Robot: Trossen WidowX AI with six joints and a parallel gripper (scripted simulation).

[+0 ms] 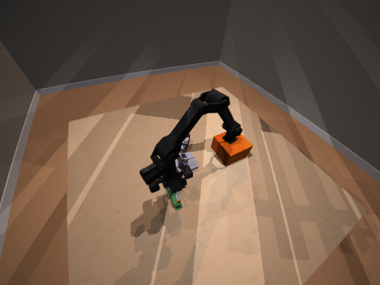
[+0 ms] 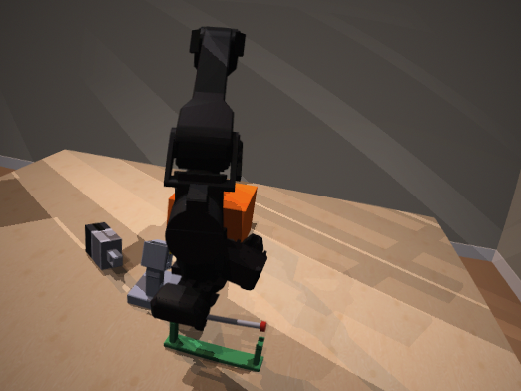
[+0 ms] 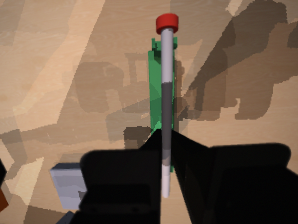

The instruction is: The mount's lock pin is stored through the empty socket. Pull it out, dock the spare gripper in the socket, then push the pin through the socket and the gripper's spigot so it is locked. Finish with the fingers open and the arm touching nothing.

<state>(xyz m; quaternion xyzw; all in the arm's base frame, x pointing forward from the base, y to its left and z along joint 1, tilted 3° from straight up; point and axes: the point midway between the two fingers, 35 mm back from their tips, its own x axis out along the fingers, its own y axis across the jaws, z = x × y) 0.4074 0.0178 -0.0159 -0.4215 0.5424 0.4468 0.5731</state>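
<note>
My gripper tip is 2 cm to the right of the green rack, 2 cm above it and 1 cm short of it. From my gripper tip the other things lie so: socket: 13 cm behind, 7 cm to the right, 1 cm above; then spare gripper: 22 cm behind, 19 cm to the right, 1 cm below.
</note>
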